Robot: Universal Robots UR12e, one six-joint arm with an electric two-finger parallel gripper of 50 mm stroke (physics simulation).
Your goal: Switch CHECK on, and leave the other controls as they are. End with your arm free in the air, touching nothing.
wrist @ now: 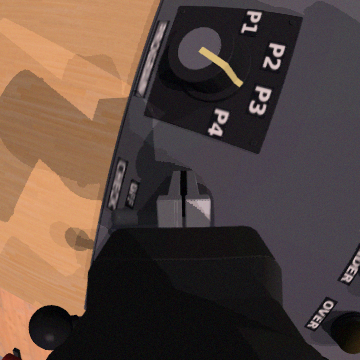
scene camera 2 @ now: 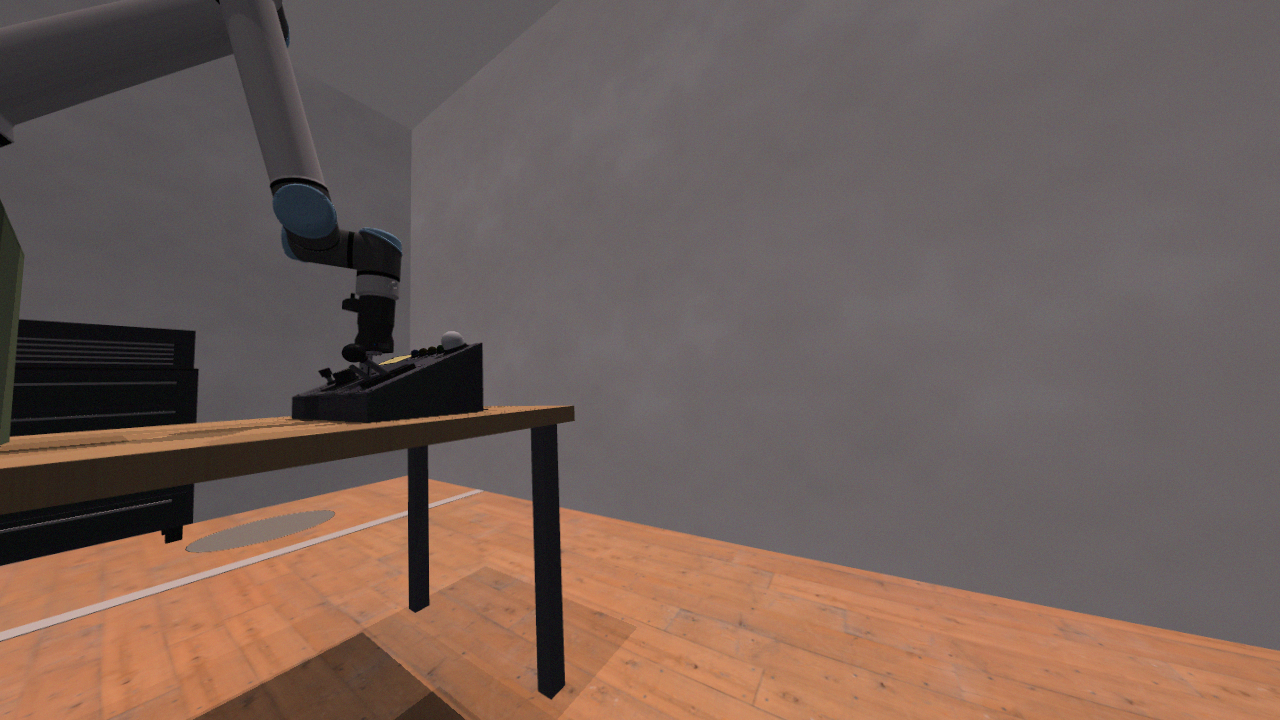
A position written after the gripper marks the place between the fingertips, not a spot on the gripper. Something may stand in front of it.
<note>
In view: the gripper (scene camera 2: 364, 377) and a dark sloped control console (scene camera 2: 448, 380).
The gripper also shows in the wrist view (wrist: 183, 184). The dark sloped control console is seen too in the wrist view (wrist: 272, 157).
</note>
